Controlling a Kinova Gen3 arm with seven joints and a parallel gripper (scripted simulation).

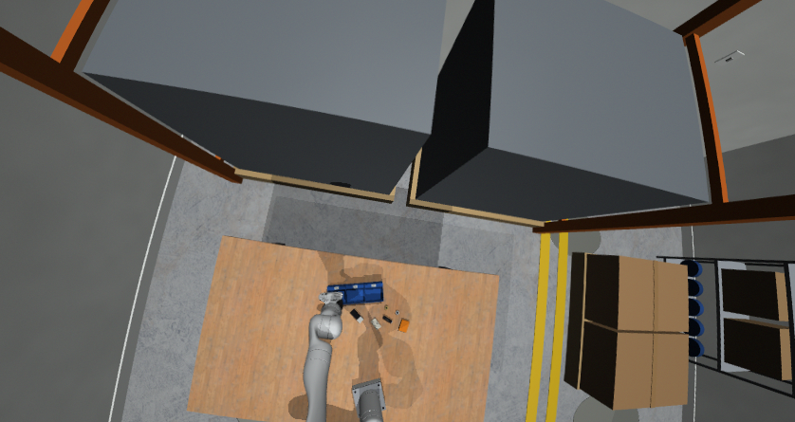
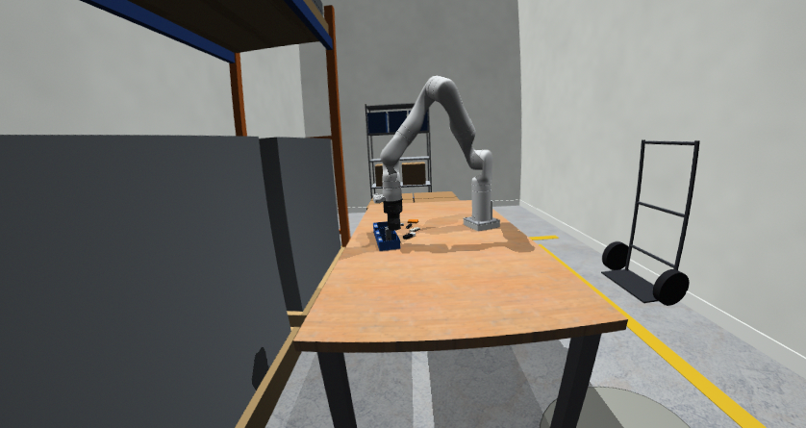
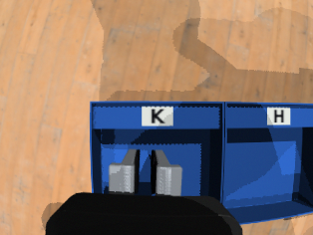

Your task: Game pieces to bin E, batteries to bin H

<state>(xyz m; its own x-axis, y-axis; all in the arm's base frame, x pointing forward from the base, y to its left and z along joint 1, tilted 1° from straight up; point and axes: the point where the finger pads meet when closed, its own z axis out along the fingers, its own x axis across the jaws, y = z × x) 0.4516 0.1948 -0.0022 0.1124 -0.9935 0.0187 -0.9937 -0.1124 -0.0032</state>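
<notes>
Now: hand 20 cm to the left of the white domino, 12 cm past it and 3 cm above it. From my hand the other things lie so: brass nut 24 cm to the right, 5 cm behind, 3 cm below; then blue three-part bin 9 cm to the right, 1 cm below, 1 cm ahead; then dark cylindrical battery 25 cm to the right, 10 cm behind, 3 cm below.
</notes>
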